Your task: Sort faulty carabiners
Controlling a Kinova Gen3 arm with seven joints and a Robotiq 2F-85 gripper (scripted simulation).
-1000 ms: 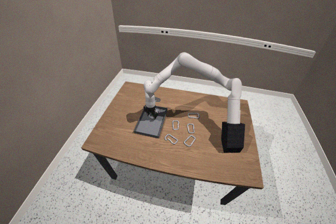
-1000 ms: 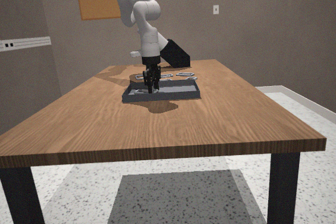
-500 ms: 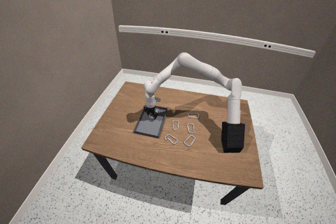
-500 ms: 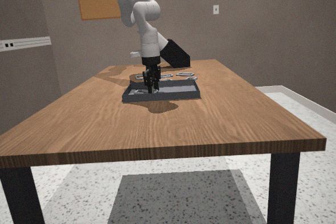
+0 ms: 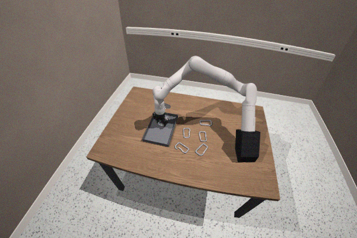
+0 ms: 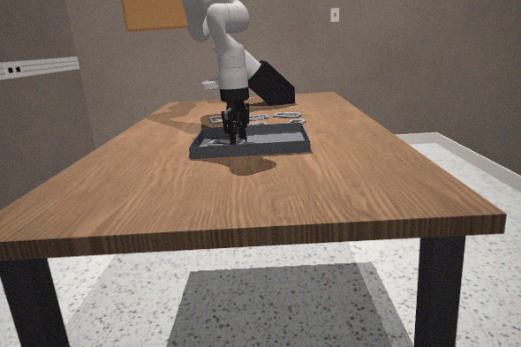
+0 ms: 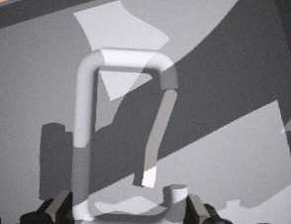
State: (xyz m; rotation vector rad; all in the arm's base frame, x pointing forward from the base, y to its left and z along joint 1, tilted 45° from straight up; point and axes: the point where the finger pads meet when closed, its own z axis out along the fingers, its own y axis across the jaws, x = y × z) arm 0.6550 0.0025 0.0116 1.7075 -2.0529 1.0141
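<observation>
Right now my hand is 3 cm to the right of the grey tray, 1 cm past it and 1 cm above it. Round my hand: carabiner gate: 38 cm behind, 14 cm to the left, 1 cm below.
</observation>
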